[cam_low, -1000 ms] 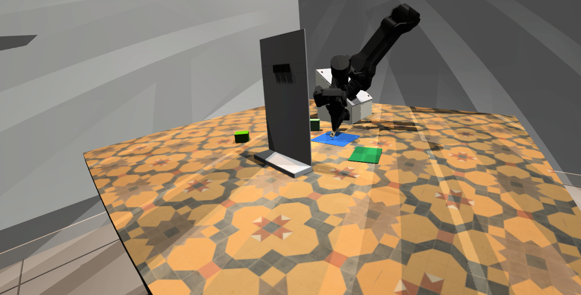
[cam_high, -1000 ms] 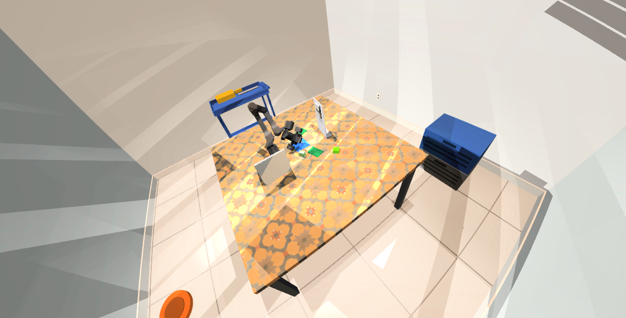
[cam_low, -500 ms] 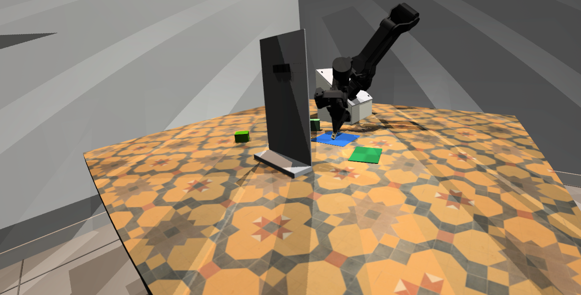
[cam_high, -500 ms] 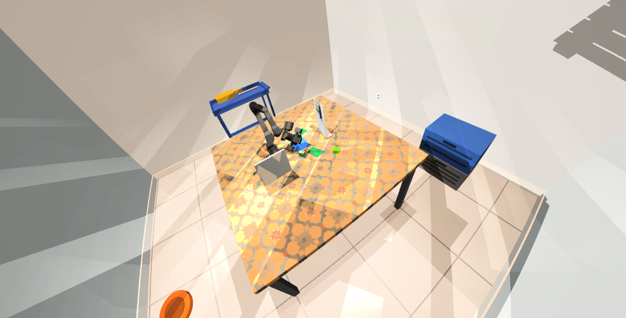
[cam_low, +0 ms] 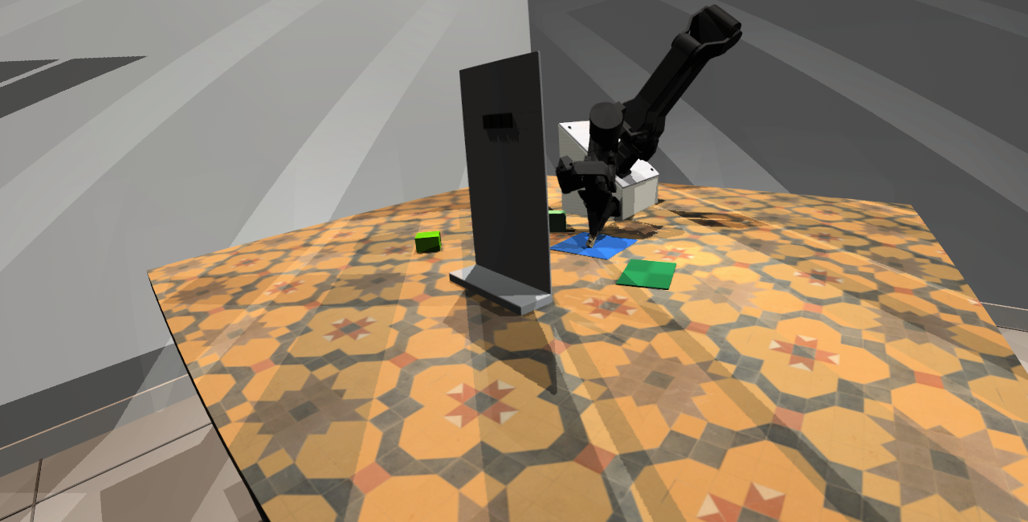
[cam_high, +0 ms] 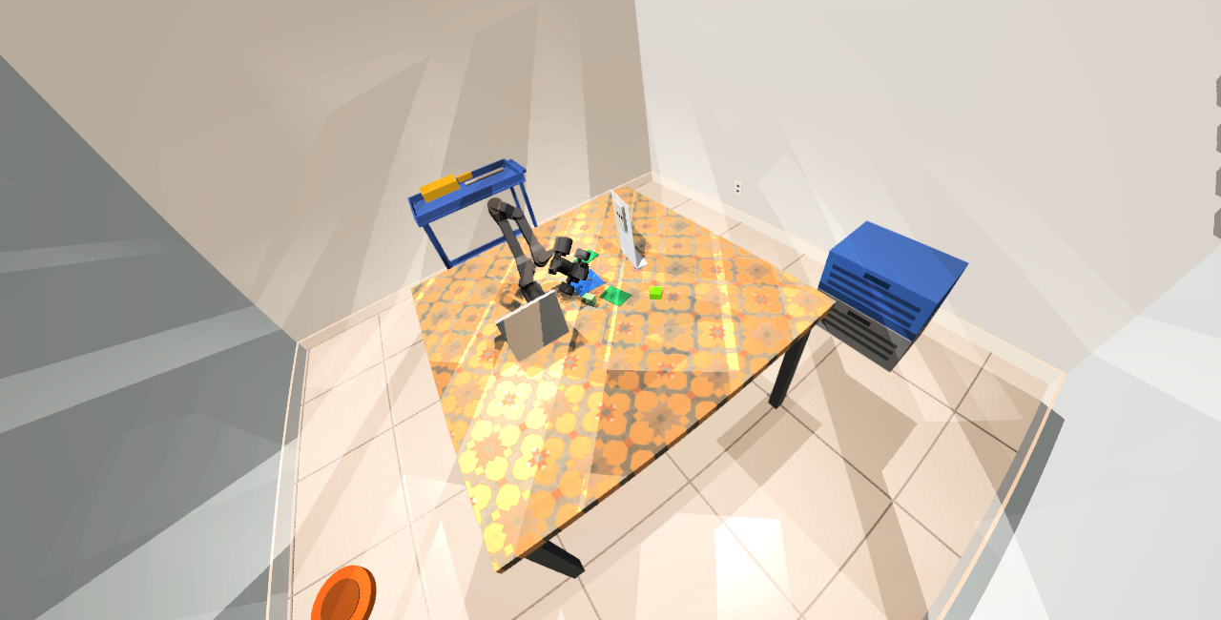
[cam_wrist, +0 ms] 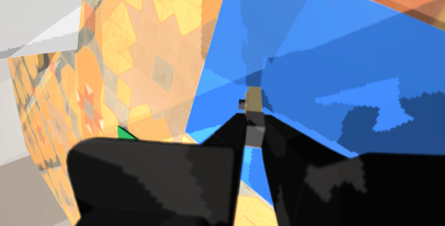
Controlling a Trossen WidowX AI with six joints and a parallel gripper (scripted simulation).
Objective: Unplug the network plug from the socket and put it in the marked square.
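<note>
Right now my gripper tip is 10 mm short of the yellowish tab and 10 mm above it. The rest, counted from my gripper tip: green square: 130 mm to the left, 90 mm ahead, 20 mm below; blue square: 20 mm below, 10 mm behind; network plug: 10 mm ahead.
</note>
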